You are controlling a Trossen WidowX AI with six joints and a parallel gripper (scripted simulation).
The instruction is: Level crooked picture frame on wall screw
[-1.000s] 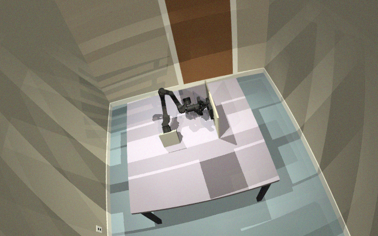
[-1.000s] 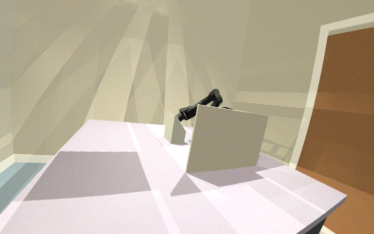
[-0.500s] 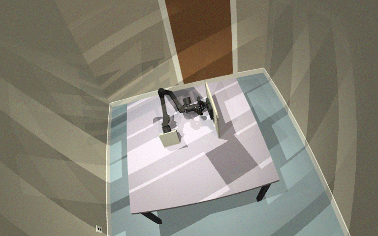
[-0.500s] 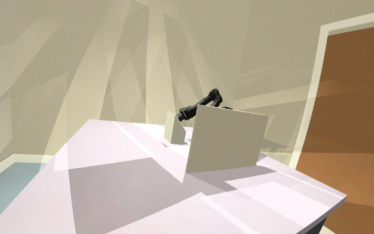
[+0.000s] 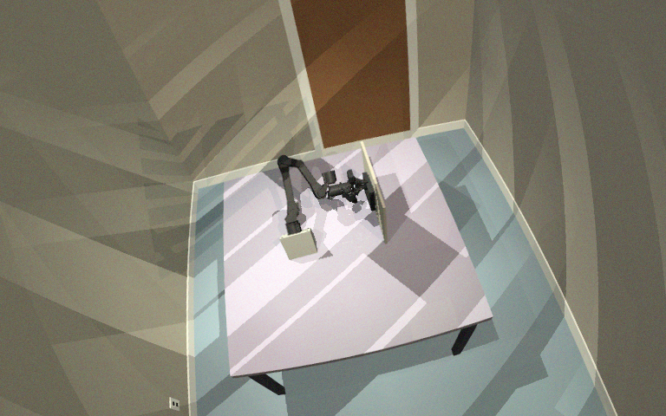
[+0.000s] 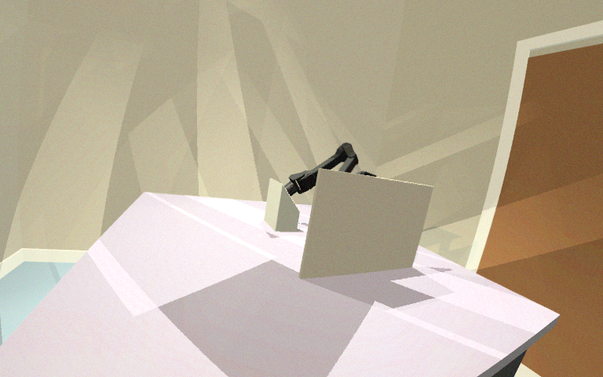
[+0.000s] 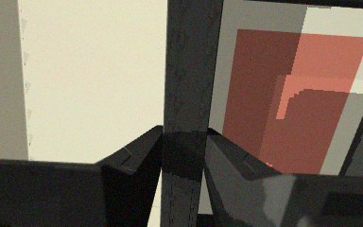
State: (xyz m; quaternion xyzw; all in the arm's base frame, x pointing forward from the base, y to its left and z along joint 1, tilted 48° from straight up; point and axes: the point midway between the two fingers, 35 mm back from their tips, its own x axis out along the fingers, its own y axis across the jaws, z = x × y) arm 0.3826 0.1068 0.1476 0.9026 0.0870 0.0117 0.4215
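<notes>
Right now my gripper tip is 5 cm above the picture frame, 1 cm to the left of it and 1 cm short of it. Round my gripper tip: beige wall panel: 7 cm below, 2 cm ahead, 1 cm to the right.
</notes>
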